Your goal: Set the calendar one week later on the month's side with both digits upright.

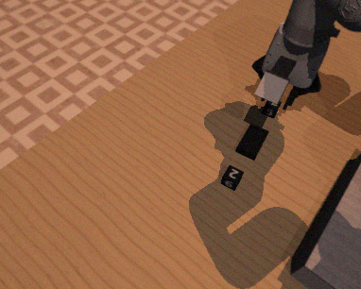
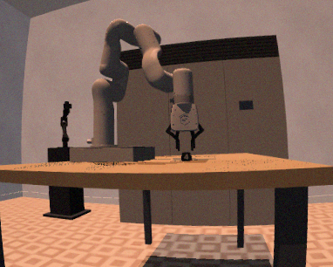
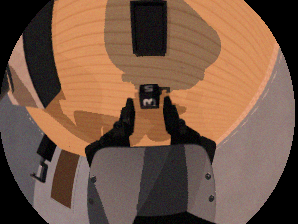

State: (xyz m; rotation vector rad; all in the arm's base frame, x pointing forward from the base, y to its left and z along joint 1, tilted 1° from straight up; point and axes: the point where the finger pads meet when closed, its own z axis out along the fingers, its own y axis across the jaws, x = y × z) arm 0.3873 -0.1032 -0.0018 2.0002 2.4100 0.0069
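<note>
Right now the black cube is 40 mm below my hand. Also, from my hand: black digit cube 210 mm to the left, 40 mm below, 30 mm behind.
</note>
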